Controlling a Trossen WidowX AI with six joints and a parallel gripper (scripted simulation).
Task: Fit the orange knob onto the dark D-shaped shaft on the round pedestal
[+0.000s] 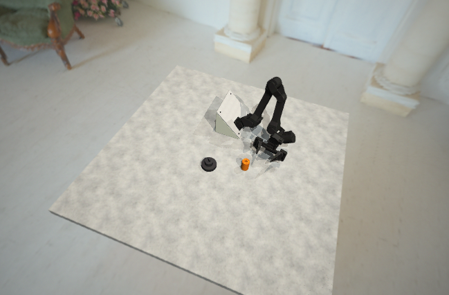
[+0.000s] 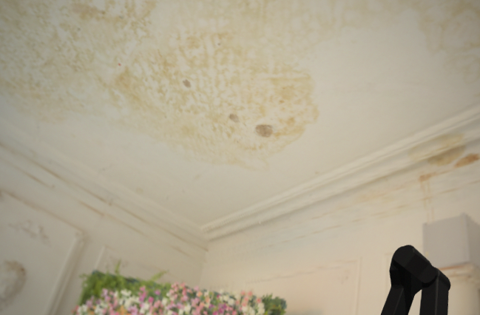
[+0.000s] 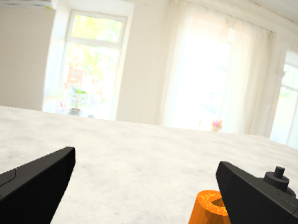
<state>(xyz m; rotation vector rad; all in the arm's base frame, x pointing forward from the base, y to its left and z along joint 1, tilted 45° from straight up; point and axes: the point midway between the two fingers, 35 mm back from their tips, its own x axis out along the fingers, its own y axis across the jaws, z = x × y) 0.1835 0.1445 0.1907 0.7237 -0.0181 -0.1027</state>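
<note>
The orange knob is 8 cm to the right of my gripper tip, 8 cm below it and 3 cm ahead of it. The rest, counted from my gripper tip: dark round pedestal (26 cm to the right, 11 cm ahead, 8 cm below).
</note>
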